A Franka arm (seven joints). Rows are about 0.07 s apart.
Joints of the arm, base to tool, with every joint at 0 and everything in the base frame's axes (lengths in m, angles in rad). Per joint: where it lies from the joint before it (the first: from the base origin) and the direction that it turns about. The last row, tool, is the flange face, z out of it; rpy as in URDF.
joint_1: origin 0 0 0.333 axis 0 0 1
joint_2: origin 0 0 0 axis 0 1 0
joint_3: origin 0 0 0.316 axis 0 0 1
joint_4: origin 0.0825 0 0 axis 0 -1 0
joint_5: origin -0.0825 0 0.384 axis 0 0 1
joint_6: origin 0 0 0 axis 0 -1 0
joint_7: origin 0.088 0 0 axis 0 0 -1
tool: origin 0 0 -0.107 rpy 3.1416 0 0
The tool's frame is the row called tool.
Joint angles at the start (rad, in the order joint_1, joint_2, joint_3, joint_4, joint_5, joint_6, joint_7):
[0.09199 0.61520 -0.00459 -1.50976 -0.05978 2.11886 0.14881]
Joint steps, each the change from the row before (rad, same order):
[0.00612 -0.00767 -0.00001 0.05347 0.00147 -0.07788 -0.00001]
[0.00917 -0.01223 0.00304 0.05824 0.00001 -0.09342 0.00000]
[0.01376 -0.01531 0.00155 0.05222 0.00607 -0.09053 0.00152]
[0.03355 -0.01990 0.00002 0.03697 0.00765 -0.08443 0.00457]
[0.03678 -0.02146 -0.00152 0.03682 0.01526 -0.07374 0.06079]
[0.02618 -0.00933 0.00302 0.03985 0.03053 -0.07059 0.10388]
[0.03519 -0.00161 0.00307 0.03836 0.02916 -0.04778 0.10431]
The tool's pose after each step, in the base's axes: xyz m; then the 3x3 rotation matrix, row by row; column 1 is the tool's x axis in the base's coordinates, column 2 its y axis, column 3 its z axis. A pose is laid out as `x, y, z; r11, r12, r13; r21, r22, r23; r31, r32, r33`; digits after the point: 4 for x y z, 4 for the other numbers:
0.7082, 0.0637, 0.3274; 0.9995, -0.0270, -0.0169; -0.0279, -0.9980, -0.0564; -0.0153, 0.0569, -0.9983
0.7090, 0.0715, 0.3553; 0.9991, -0.0190, -0.0390; -0.0213, -0.9980, -0.0595; -0.0378, 0.0603, -0.9975
0.7067, 0.0819, 0.3833; 0.9980, -0.0110, -0.0617; -0.0146, -0.9982, -0.0580; -0.0610, 0.0587, -0.9964
0.6986, 0.1049, 0.4081; 0.9960, 0.0133, -0.0880; 0.0082, -0.9983, -0.0579; -0.0887, 0.0569, -0.9944
0.6889, 0.1298, 0.4347; 0.9944, -0.0175, -0.1038; -0.0229, -0.9985, -0.0504; -0.1028, 0.0525, -0.9933
0.6798, 0.1512, 0.4546; 0.9866, -0.0980, -0.1301; -0.1023, -0.9944, -0.0269; -0.1267, 0.0399, -0.9911
0.6710, 0.1791, 0.4701; 0.9754, -0.1666, -0.1442; -0.1689, -0.9856, -0.0041; -0.1414, 0.0283, -0.9895

